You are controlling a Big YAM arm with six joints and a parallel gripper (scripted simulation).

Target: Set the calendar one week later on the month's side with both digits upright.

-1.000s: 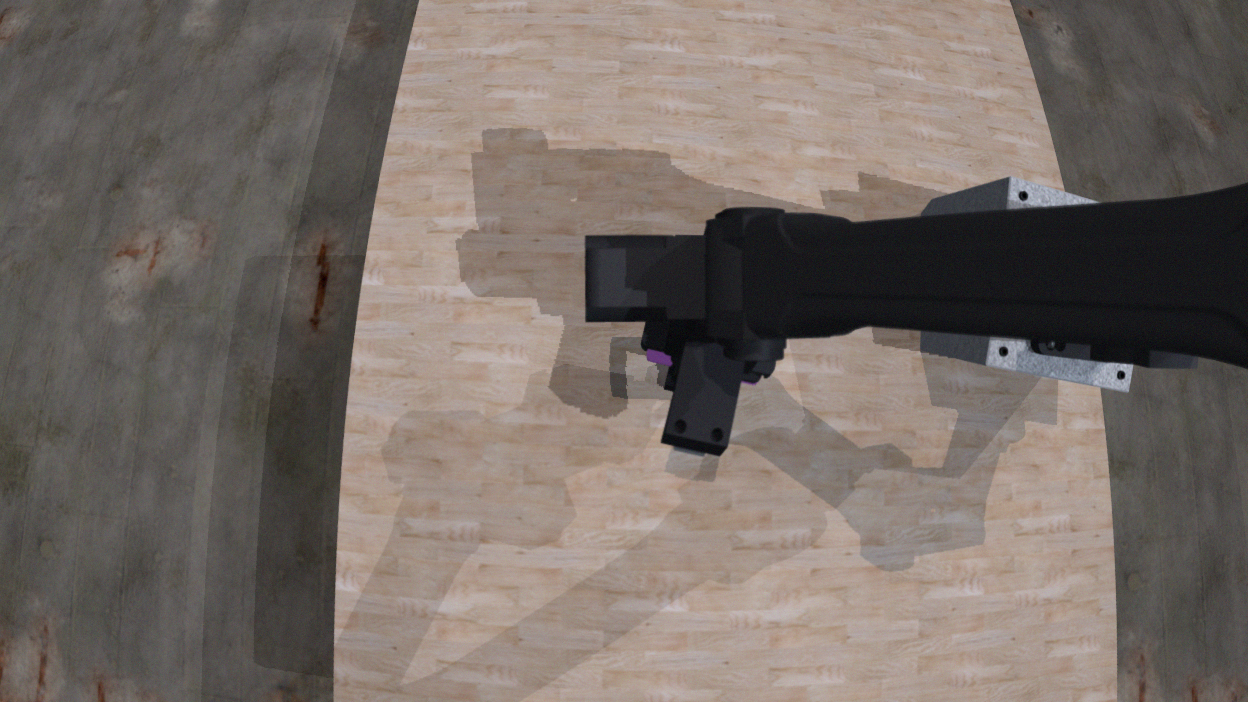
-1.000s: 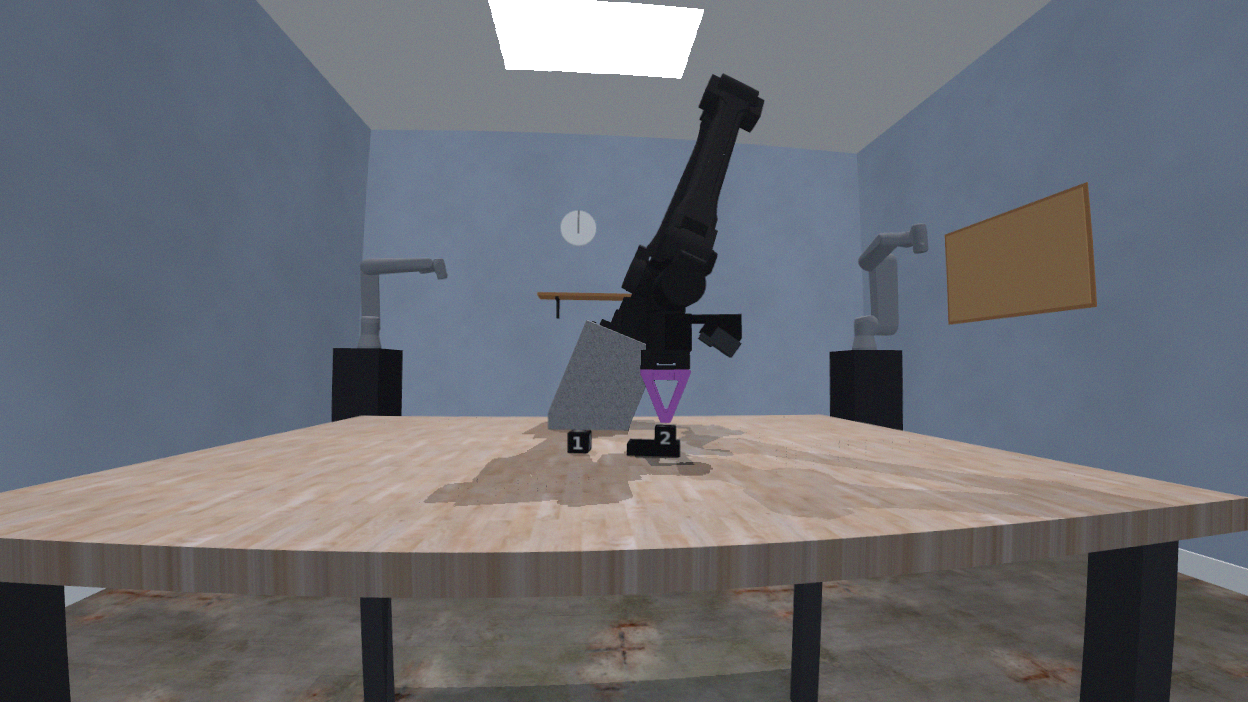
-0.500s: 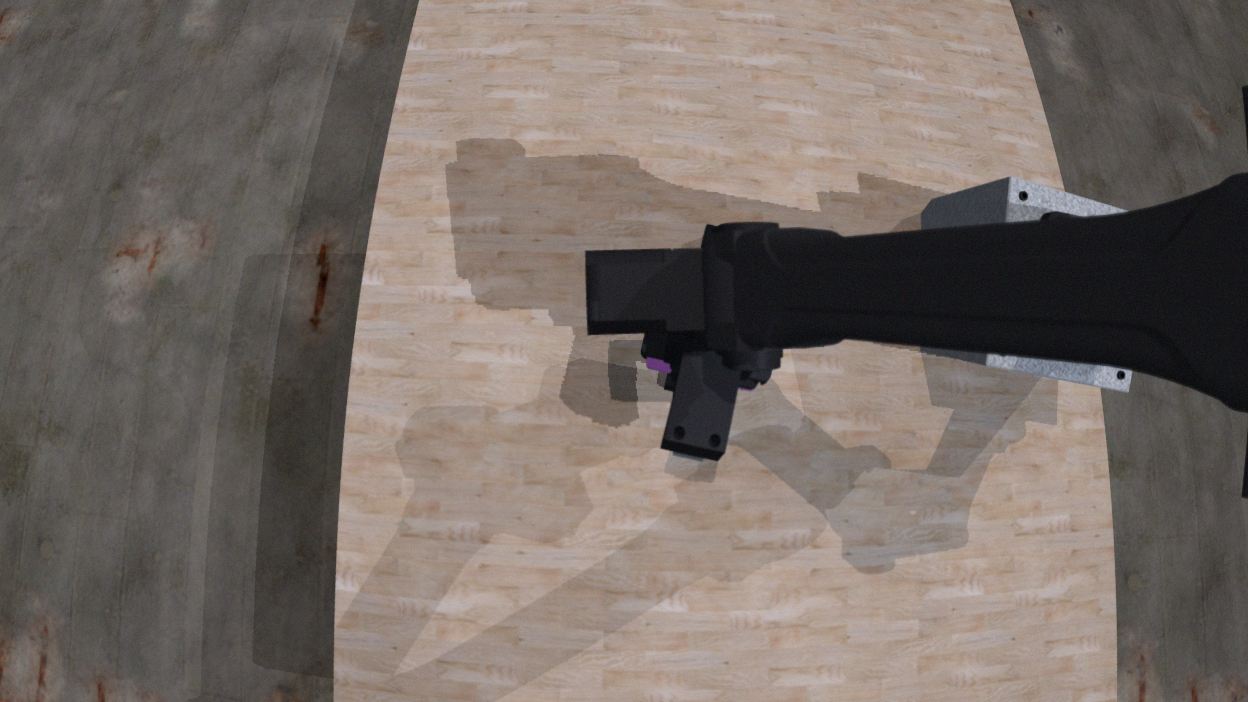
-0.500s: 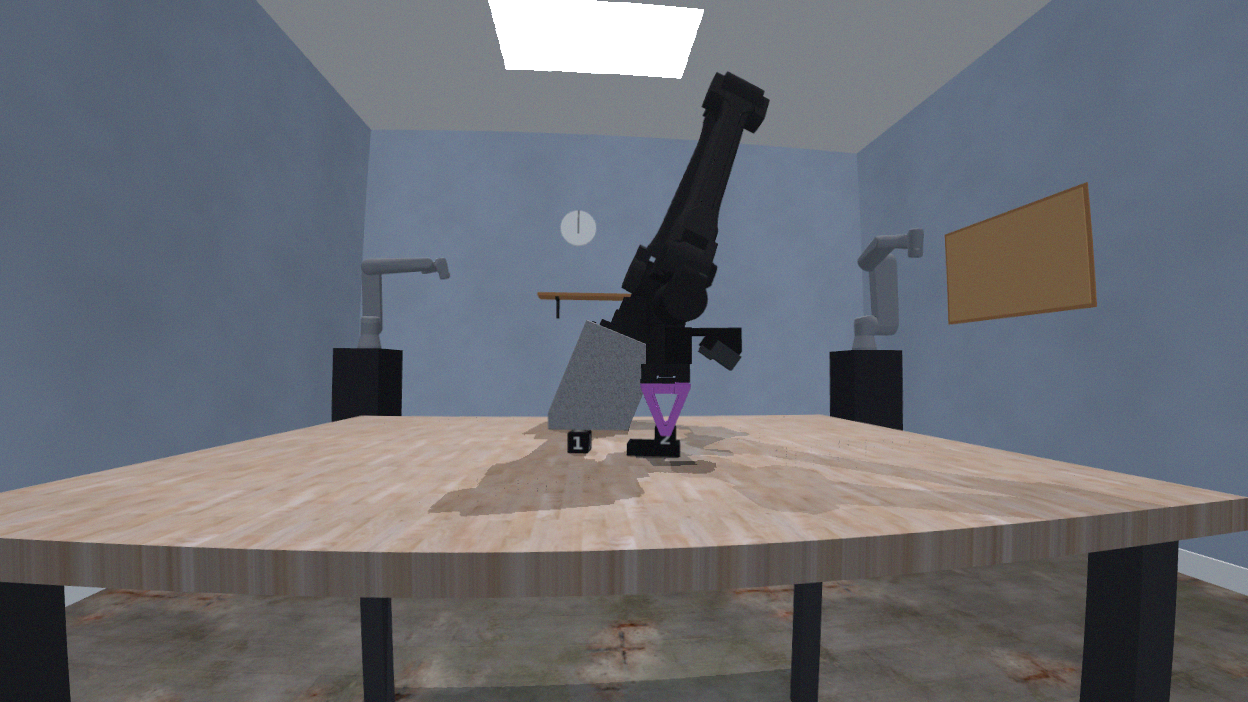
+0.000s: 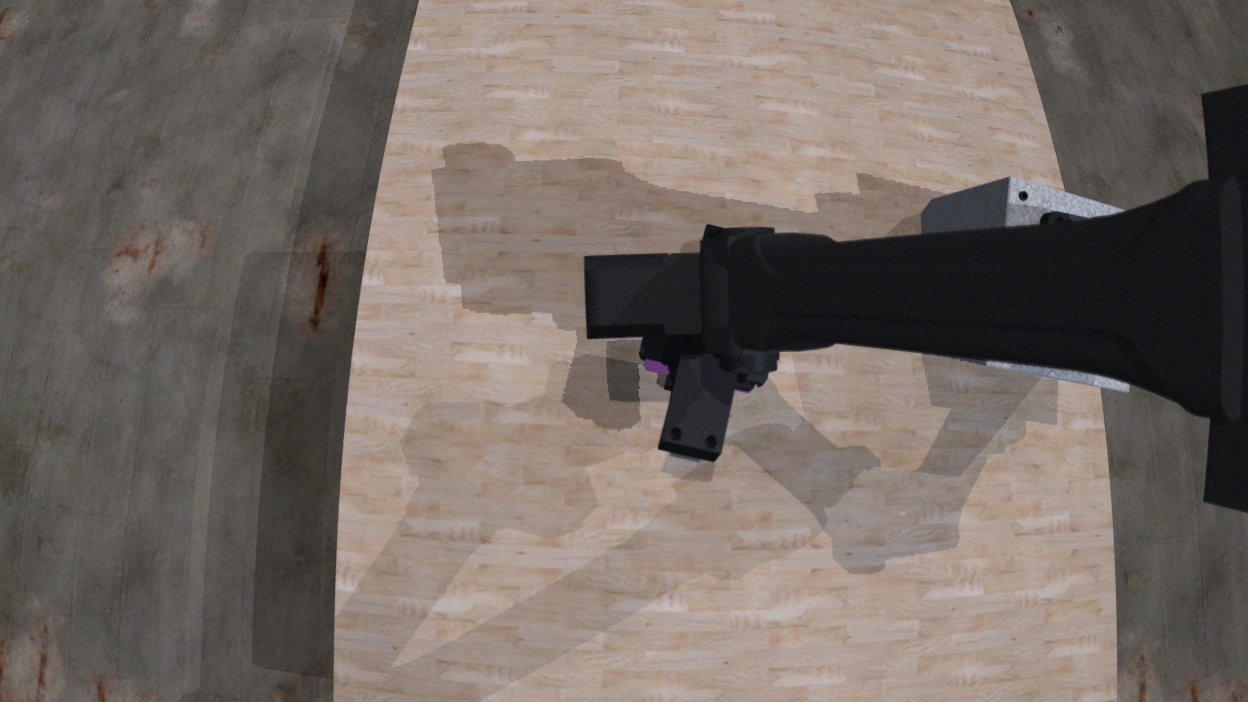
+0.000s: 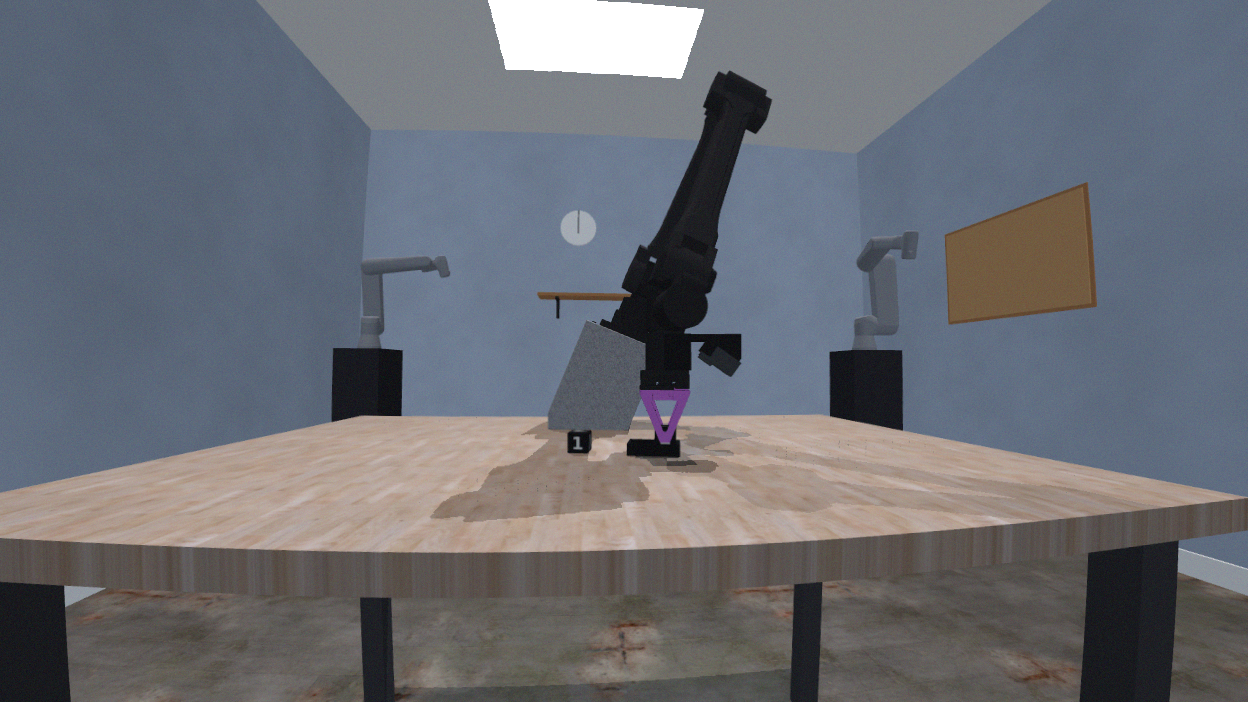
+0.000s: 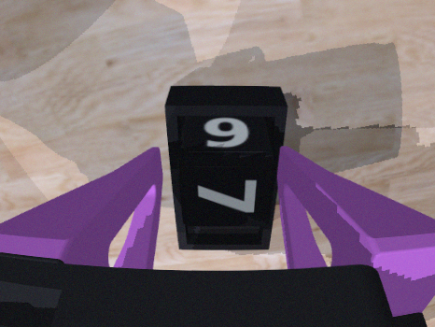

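My gripper is now right at the black cube. The rest, counted from my hand: black tray: 20 mm to the right, 20 mm below.
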